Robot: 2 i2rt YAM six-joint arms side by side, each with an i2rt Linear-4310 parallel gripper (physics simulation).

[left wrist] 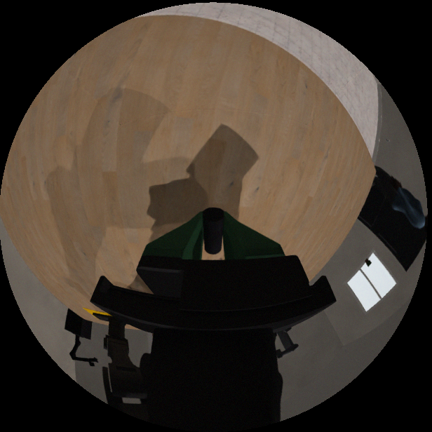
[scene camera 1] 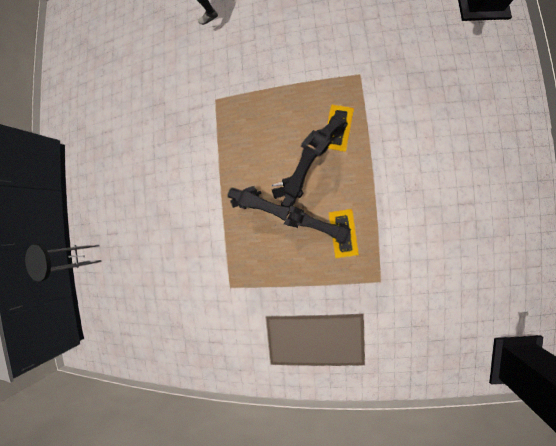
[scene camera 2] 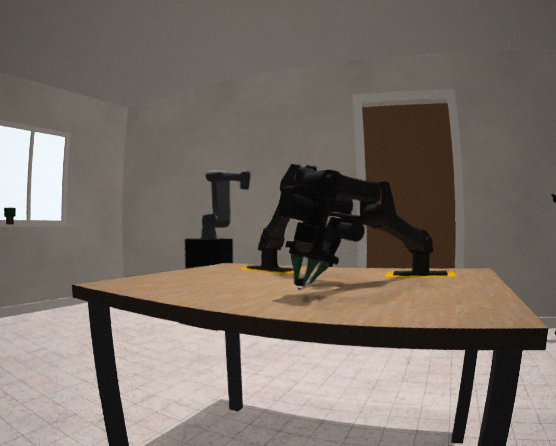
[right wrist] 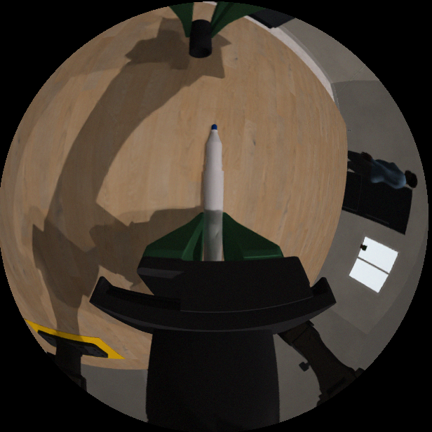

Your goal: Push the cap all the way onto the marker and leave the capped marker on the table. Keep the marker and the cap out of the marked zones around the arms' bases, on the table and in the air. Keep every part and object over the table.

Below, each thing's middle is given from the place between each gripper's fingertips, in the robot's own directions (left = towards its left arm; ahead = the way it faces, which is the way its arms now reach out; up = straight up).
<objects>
My right hand is 20 mm short of the white marker (right wrist: 213,176). From my right hand the other things lie so: black cap (left wrist: 212,217): 170 mm ahead, 60 mm to the left, 30 mm above.
The black cap is 1 cm behind my left hand and 1 cm above it. The rest, counted from my left hand: white marker (16 cm behind, 6 cm to the right, 2 cm below).
</objects>
